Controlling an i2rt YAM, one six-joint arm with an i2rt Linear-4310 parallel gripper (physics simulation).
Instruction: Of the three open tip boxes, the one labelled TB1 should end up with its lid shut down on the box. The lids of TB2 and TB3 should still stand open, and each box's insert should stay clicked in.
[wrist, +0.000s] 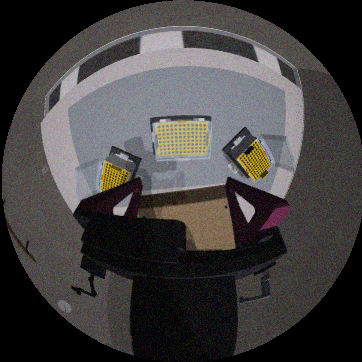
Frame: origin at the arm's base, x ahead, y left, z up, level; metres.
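Seen in the pictures: gripper, fingertip midpoint: (183, 181).
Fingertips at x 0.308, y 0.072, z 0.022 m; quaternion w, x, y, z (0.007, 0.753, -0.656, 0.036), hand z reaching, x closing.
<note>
A point is followed by its place in that frame.
The middle tip box (182, 138) {x 0.321, y 0.067, z -0.116 m} stands ahead of the gripper; its clear lid lies over the pale-looking yellow insert, but I cannot tell whether it is fully shut. The left tip box (116, 174) {x 0.209, y 0.232, z -0.136 m} is turned at an angle, with its clear lid (86, 176) {x 0.224, y 0.310, z -0.092 m} standing open to the left. The right tip box (255, 161) {x 0.291, y -0.150, z -0.136 m} is also angled, with its clear lid (281, 150) {x 0.357, y -0.187, z -0.085 m} open to the right. Both side inserts sit inside their boxes. No label is readable; the left finger partly covers the left box's front. My gripper (183, 181) {x 0.308, y 0.072, z 0.022 m} is open and empty, its fingertips nearer than the middle box and apart from it.
The boxes stand on a grey-blue mat (110, 107) {x 0.391, y 0.272, z -0.192 m} with a pale border (56, 142) {x 0.308, y 0.594, z -0.196 m}. A dark and white striped edge (161, 42) runs along the far side. A brown wooden surface (210, 220) {x 0.105, y -0.045, z -0.086 m} shows between the fingers. Shadows fall left of the middle box.
</note>
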